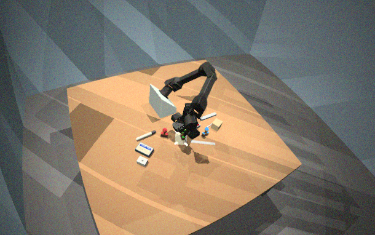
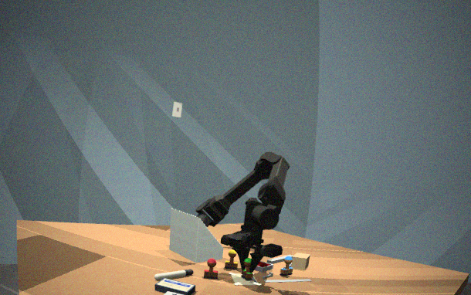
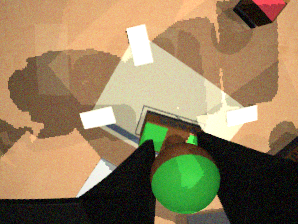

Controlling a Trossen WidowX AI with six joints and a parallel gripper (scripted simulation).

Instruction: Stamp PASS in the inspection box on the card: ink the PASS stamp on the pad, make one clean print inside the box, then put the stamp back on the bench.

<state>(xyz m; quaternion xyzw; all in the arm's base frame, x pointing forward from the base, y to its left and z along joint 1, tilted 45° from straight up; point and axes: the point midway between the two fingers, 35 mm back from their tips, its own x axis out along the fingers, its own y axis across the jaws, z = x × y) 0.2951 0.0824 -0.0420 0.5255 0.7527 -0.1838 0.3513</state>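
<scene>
The green-knobbed stamp is right at my gripper tip. The rest, counted from my gripper tip: white card 1 cm to the right, 3 cm below; then red-knobbed stamp 4 cm behind, 10 cm to the right, 1 cm below; then yellow-knobbed stamp 11 cm behind, 1 cm to the left, 1 cm below.
</scene>
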